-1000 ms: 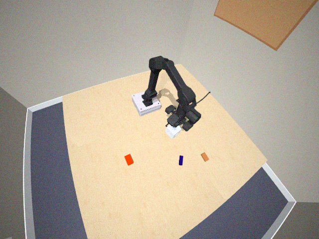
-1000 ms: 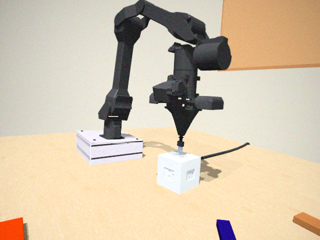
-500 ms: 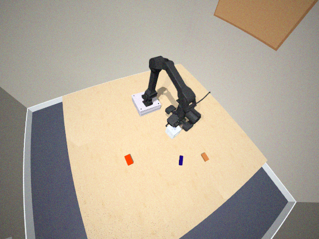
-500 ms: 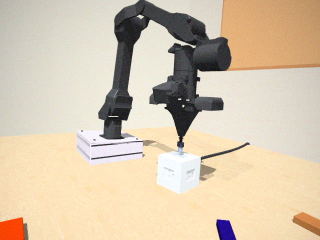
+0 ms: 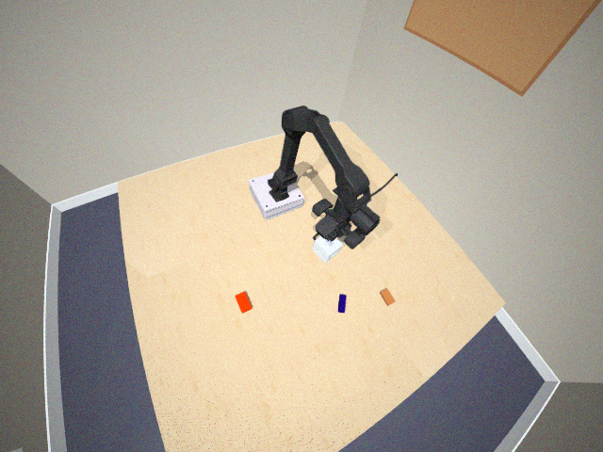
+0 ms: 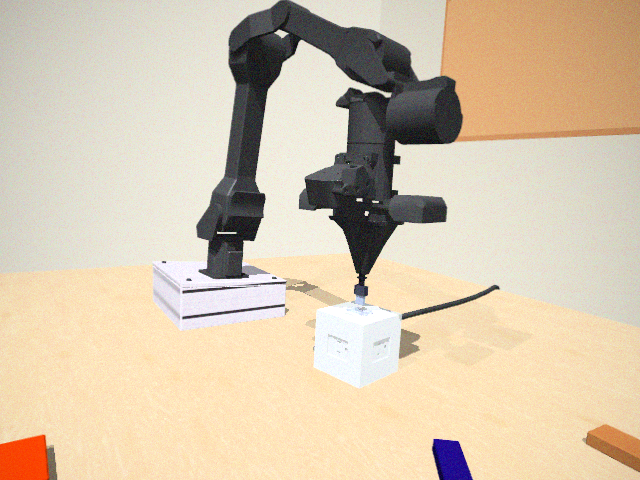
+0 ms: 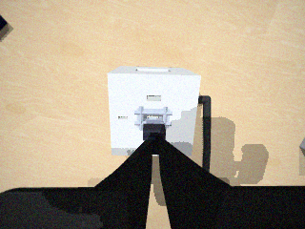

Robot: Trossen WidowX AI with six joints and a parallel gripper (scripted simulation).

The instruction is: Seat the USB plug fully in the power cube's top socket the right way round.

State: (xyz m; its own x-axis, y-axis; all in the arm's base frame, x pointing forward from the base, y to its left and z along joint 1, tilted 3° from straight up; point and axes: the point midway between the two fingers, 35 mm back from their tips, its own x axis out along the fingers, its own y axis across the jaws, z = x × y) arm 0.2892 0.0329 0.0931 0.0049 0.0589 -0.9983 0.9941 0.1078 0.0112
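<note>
Right now my gripper tip is 20 mm above the dark USB plug. Also, from my gripper tip: blue block 200 mm ahead, 80 mm to the right, 120 mm below; orange-red block 10 mm ahead, 360 mm to the right, 120 mm below; tan block 280 mm ahead, 80 mm to the left, 120 mm below.
</note>
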